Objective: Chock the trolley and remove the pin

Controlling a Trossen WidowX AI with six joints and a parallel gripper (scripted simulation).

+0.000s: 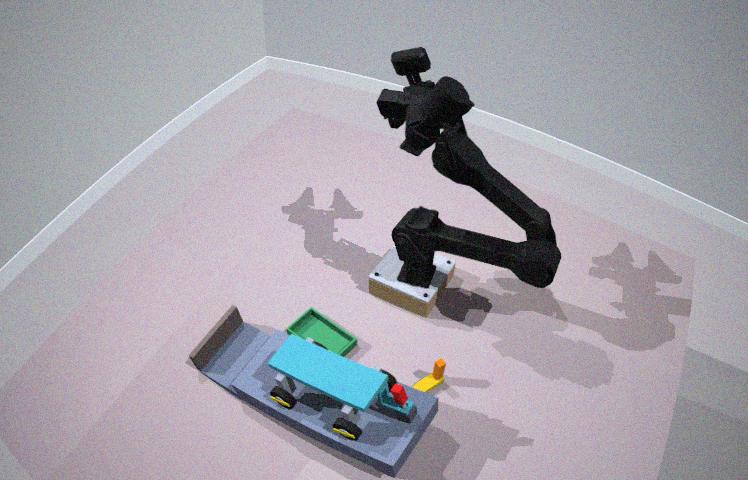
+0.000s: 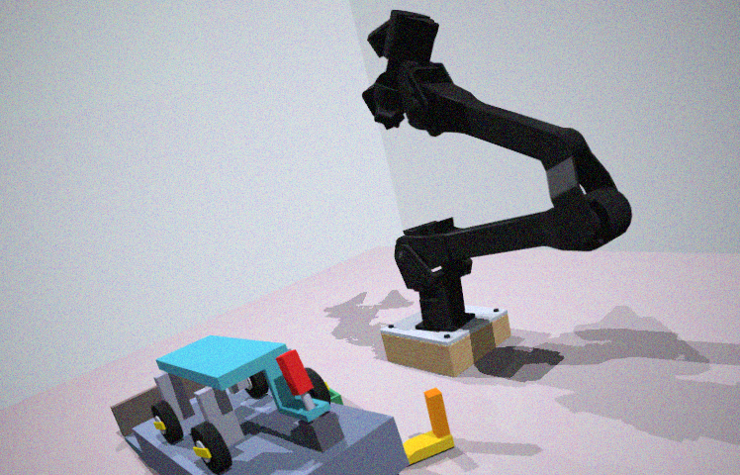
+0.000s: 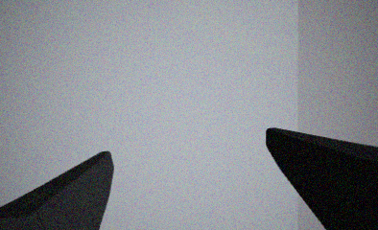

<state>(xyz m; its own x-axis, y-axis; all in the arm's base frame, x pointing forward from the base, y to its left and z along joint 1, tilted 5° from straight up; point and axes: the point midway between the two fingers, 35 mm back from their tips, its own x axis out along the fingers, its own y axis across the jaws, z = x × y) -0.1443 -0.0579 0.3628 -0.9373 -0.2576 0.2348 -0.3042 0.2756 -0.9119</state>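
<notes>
My gripper tip is now 420 mm short of the yellow chock, 380 mm above it and 150 mm to the right of it. The rest, counted from my gripper tip: blue-grey ramp (540 mm ahead, 350 mm below, 10 mm to the left); then red-headed stop pin (540 mm ahead, 270 mm below, 130 mm to the left); then trolley (540 mm ahead, 290 mm below, 20 mm to the left).
</notes>
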